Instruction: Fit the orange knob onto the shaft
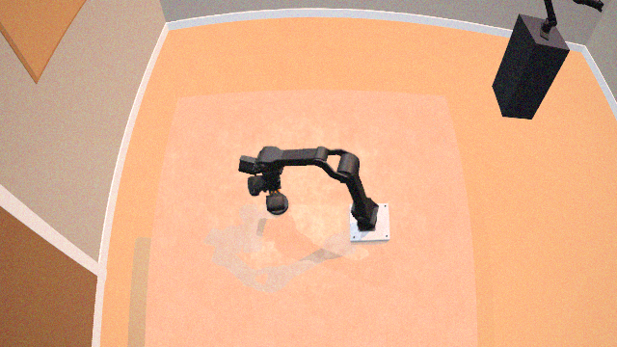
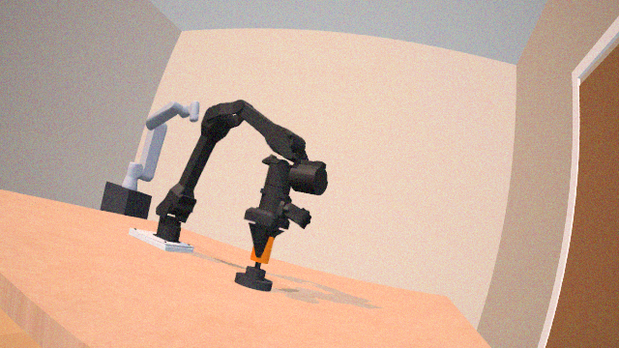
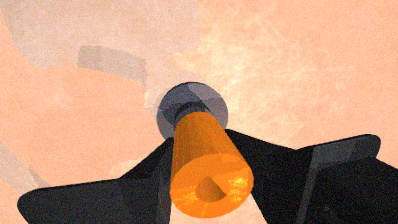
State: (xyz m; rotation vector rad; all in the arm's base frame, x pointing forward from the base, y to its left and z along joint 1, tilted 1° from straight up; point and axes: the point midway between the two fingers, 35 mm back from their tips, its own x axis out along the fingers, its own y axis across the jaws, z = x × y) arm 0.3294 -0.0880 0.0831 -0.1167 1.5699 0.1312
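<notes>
Right now the orange knob is 20 mm above my gripper tip. Round my gripper tip: round dark pedestal 40 mm below.
</notes>
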